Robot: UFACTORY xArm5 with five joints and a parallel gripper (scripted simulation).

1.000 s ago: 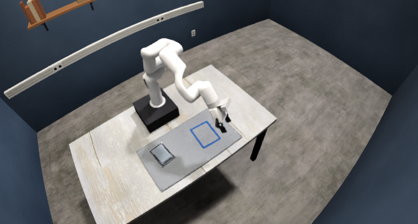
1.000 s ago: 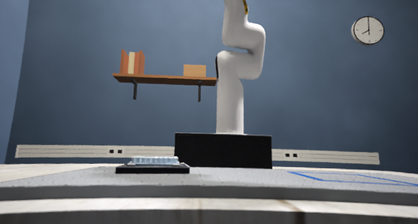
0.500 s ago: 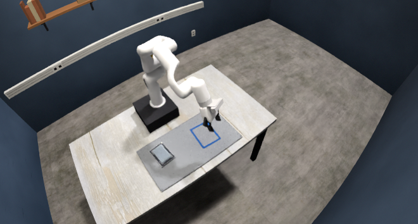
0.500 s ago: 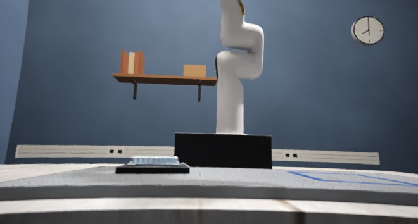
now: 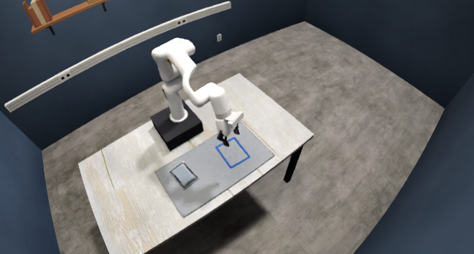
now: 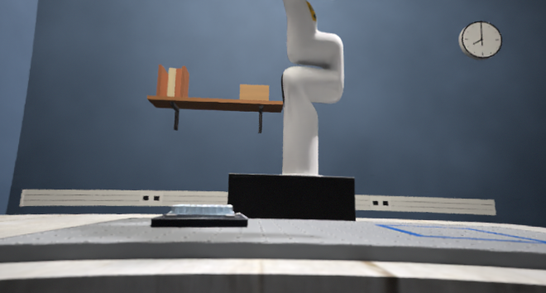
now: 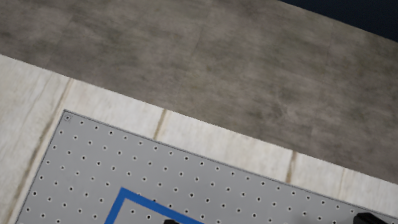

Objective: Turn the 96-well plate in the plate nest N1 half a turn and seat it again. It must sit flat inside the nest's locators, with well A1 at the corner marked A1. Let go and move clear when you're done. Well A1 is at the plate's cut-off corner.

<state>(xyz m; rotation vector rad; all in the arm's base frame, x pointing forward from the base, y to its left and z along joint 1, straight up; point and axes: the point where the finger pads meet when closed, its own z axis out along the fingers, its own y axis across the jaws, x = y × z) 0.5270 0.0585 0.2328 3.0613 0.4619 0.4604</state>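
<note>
My gripper is now 31 cm above the 96-well plate, 27 cm to the left of it and 16 cm past it. Also, from my hand: black plate nest 32 cm below, 27 cm to the right, 16 cm behind.
</note>
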